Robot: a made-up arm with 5 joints. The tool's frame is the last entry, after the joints. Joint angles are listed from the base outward. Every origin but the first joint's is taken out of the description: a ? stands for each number. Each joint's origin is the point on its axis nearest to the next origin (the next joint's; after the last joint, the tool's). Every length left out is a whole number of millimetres.
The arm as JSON. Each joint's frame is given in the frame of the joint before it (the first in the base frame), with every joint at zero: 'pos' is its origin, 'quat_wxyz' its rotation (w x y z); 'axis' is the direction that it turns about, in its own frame. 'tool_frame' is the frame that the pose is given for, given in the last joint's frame.
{
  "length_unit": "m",
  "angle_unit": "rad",
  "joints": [
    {
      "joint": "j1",
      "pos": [
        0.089,
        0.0,
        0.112
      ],
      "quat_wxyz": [
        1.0,
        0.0,
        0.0,
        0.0
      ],
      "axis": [
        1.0,
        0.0,
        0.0
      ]
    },
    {
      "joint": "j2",
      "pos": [
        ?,
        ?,
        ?
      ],
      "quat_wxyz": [
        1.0,
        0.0,
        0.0,
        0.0
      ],
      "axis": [
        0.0,
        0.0,
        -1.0
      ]
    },
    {
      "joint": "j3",
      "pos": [
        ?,
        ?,
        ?
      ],
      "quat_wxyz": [
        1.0,
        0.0,
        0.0,
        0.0
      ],
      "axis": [
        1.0,
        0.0,
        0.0
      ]
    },
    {
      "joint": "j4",
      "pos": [
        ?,
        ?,
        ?
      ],
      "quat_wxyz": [
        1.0,
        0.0,
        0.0,
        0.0
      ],
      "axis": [
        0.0,
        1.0,
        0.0
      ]
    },
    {
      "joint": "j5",
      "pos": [
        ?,
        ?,
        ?
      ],
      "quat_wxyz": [
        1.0,
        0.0,
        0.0,
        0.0
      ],
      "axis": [
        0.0,
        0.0,
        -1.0
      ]
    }
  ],
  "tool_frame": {
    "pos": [
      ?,
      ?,
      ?
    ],
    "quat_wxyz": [
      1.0,
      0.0,
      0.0,
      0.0
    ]
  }
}
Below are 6 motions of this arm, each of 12 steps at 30 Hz.
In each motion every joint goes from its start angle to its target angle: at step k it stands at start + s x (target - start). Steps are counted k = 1, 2, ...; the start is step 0. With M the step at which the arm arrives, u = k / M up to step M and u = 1 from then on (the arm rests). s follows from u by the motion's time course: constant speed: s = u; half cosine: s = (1 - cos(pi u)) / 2; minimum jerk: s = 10 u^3 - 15 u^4 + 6 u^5.
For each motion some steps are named. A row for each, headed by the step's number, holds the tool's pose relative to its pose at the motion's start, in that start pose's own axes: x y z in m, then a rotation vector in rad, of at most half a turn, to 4 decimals.
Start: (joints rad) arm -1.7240 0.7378 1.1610 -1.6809 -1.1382
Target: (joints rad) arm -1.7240 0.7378 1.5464 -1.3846 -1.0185
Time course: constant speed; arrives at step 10
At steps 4, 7, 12:
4: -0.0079 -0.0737 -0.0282 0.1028 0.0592 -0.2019
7: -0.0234 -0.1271 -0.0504 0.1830 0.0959 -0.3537
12: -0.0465 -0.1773 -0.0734 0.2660 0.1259 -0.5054

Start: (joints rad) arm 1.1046 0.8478 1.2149 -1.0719 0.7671
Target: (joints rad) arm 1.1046 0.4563 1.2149 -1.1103 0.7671
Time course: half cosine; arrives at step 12
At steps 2, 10, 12:
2: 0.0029 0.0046 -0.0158 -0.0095 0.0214 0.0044
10: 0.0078 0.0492 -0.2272 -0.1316 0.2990 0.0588
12: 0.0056 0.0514 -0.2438 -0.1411 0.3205 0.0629

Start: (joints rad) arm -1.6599 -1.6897 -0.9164 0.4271 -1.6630
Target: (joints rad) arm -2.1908 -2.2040 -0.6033 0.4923 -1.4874
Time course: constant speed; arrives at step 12
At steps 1, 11, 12:
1: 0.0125 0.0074 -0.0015 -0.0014 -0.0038 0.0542
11: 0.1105 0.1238 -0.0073 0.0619 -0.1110 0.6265
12: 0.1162 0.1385 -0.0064 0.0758 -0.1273 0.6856

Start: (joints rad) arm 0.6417 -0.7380 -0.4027 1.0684 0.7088
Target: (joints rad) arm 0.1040 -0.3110 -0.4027 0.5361 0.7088
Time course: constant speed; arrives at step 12
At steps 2, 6, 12:
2: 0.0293 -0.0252 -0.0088 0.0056 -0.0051 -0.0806
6: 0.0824 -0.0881 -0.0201 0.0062 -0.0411 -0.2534
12: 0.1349 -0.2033 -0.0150 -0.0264 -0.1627 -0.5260

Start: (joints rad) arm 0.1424 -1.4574 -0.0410 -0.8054 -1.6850
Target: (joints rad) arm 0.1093 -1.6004 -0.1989 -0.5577 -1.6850
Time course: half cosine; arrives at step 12
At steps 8, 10, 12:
8: 0.0200 0.0186 -0.0448 0.2002 -0.0036 0.1613
10: 0.0246 0.0247 -0.0556 0.2473 -0.0002 0.2001
12: 0.0262 0.0270 -0.0596 0.2644 0.0014 0.2142

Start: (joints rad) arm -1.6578 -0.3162 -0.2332 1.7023 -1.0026
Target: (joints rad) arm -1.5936 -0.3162 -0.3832 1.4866 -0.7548
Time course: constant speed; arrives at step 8
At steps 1, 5, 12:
1: 0.0064 -0.0063 0.0070 -0.0235 -0.0178 -0.0419
5: 0.0287 -0.0325 0.0382 -0.1132 -0.0941 -0.2099
12: 0.0413 -0.0526 0.0650 -0.1762 -0.1567 -0.3357

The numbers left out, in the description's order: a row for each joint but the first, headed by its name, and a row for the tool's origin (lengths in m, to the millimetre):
j2: 0.0 0.189 -0.081
j3: -0.067 -0.257 0.0
j4: 0.0 0.178 0.069
j5: 0.301 0.0 0.047
tool: 0.104 0.182 0.0

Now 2 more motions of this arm.
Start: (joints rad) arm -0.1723 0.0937 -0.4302 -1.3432 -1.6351
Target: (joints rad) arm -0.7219 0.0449 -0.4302 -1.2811 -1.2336
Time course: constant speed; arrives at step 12
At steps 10, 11, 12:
10: 0.0864 0.0963 -0.0395 -0.0059 0.0921 0.1134
11: 0.0924 0.1081 -0.0444 -0.0075 0.1021 0.1247
12: 0.0979 0.1202 -0.0495 -0.0093 0.1123 0.1360

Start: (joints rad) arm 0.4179 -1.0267 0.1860 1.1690 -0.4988
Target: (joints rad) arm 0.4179 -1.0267 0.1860 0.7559 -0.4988
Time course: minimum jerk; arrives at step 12
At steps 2, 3, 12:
2: -0.0006 0.0003 0.0045 -0.0070 -0.0129 0.0000
3: -0.0020 0.0011 0.0130 -0.0205 -0.0376 0.0000
12: -0.0391 0.0213 0.1186 -0.1976 -0.3628 0.0000

